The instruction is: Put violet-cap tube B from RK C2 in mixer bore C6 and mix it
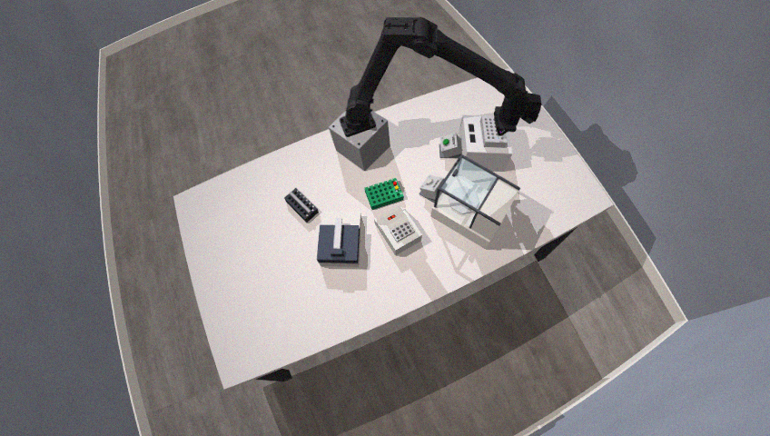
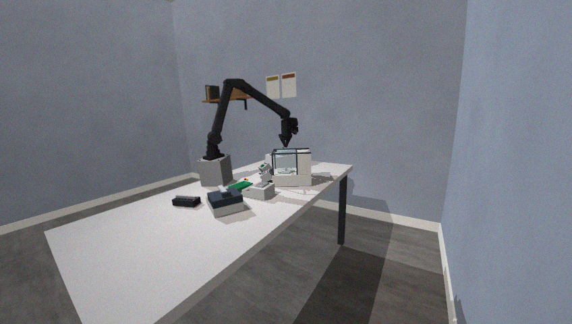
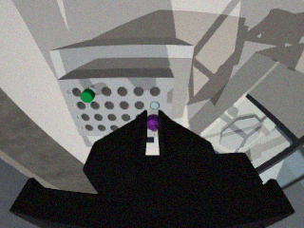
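The grey bore block lies 5 cm below my hand, 4 cm behind it and 1 cm to the left of it. The rest, counted from my hand: violet-capped tube B (2 cm below); then green start key (16 cm to the right, 13 cm below, 11 cm behind); then red-capped tube (42 cm to the right, 17 cm below, 2 cm behind).
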